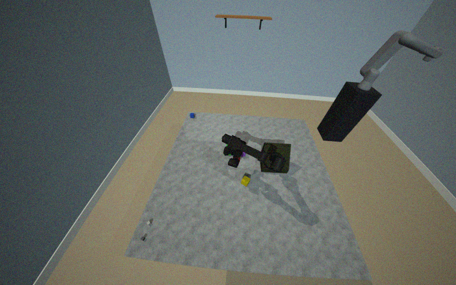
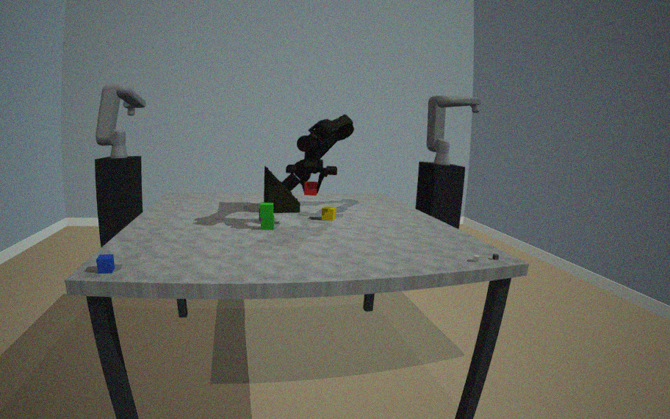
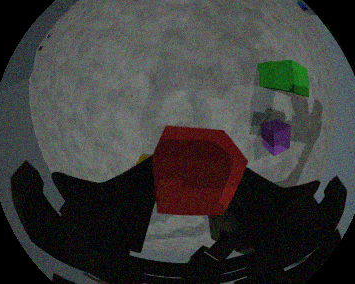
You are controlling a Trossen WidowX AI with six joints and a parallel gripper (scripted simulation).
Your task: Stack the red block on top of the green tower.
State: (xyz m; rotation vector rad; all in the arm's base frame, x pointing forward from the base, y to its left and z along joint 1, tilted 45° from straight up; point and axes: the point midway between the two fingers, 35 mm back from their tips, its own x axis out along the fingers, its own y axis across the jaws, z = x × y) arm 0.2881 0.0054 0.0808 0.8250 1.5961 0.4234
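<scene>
The purple block is 5 cm behind my gripper tip, 16 cm to the right of it and 10 cm below it. The rest, counted from my gripper tip: blue block: 49 cm ahead, 63 cm to the right, 10 cm below; red block: 2 cm above; yellow block: 8 cm behind, 9 cm to the left, 10 cm below.
</scene>
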